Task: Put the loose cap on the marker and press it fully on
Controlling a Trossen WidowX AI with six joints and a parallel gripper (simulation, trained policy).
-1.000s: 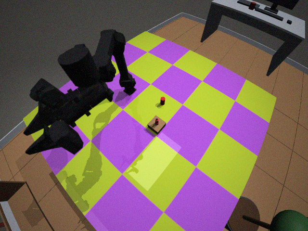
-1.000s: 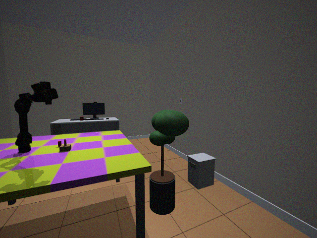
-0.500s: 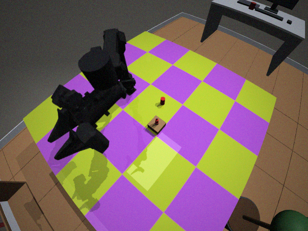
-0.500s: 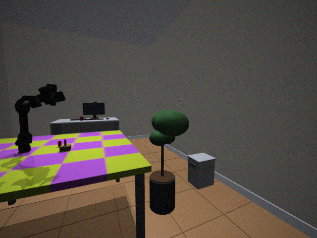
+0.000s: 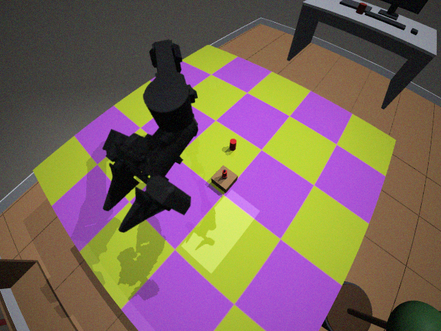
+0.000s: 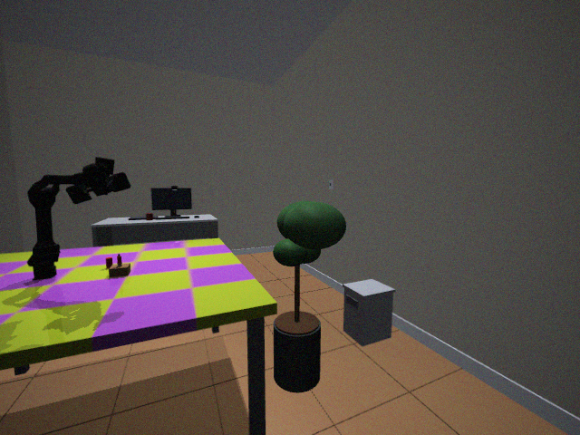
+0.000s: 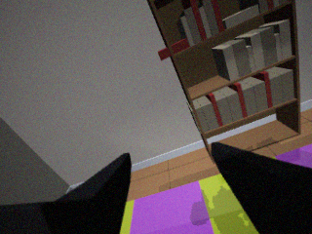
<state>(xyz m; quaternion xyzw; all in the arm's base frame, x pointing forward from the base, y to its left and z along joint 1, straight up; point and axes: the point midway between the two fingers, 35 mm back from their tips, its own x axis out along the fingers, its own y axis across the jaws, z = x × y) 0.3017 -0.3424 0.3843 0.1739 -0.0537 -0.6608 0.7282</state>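
My gripper tip is 80 mm past the red cap, 430 mm to the right of it and 350 mm above it. From my gripper tip the other things lie so: brown holder block (10 mm behind, 290 mm to the left, 360 mm below).
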